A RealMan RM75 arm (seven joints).
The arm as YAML. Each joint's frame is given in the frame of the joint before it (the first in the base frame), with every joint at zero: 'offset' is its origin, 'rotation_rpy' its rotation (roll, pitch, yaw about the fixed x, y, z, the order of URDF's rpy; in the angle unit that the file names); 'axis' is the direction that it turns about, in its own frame. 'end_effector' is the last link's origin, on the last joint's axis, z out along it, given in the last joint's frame.
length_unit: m
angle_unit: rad
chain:
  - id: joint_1
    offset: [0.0, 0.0, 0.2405]
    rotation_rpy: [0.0, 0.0, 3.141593]
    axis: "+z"
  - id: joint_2
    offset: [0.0, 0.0, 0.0]
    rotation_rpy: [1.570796, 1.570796, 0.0]
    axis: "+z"
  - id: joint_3
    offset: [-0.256, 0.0, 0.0]
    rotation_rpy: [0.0, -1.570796, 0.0]
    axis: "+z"
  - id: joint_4
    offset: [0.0, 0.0, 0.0]
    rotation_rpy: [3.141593, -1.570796, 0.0]
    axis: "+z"
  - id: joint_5
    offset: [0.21, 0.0, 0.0]
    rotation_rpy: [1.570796, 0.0, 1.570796]
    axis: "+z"
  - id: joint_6
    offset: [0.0, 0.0, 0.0]
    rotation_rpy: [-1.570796, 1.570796, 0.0]
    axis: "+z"
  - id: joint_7
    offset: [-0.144, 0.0, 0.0]
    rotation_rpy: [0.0, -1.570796, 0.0]
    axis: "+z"
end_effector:
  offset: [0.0, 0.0, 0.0]
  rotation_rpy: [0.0, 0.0, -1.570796]
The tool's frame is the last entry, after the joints.
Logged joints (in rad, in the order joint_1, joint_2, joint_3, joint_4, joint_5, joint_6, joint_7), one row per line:
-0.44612, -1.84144, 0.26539, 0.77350, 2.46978, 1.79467, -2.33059
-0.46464, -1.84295, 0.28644, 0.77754, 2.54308, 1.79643, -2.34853
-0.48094, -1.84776, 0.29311, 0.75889, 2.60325, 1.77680, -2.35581
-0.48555, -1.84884, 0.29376, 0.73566, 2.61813, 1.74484, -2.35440
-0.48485, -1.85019, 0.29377, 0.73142, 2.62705, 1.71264, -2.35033
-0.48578, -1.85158, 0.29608, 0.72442, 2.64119, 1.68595, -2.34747
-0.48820, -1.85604, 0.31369, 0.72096, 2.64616, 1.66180, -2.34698
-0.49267, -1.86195, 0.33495, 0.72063, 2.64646, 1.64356, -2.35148
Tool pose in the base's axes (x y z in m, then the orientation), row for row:
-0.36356, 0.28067, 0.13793, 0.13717, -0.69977, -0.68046, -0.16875
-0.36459, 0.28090, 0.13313, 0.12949, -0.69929, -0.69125, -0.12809
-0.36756, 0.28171, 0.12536, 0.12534, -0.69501, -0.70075, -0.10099
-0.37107, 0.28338, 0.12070, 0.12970, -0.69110, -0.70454, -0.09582
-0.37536, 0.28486, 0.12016, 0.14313, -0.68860, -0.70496, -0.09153
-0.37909, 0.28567, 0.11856, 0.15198, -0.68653, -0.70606, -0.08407
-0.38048, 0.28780, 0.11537, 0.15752, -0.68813, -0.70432, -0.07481
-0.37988, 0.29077, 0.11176, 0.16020, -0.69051, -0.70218, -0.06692
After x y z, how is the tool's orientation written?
As a quaternion, w x y z.
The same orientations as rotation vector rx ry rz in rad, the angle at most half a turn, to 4 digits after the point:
-2.0250, -1.9691, -0.4883
-2.0324, -2.0090, -0.3723
-2.0247, -2.0414, -0.2942
-2.0083, -2.0474, -0.2785
-1.9859, -2.0331, -0.2640
-1.9702, -2.0262, -0.2413
-1.9687, -2.0150, -0.2140
-1.9726, -2.0059, -0.1912

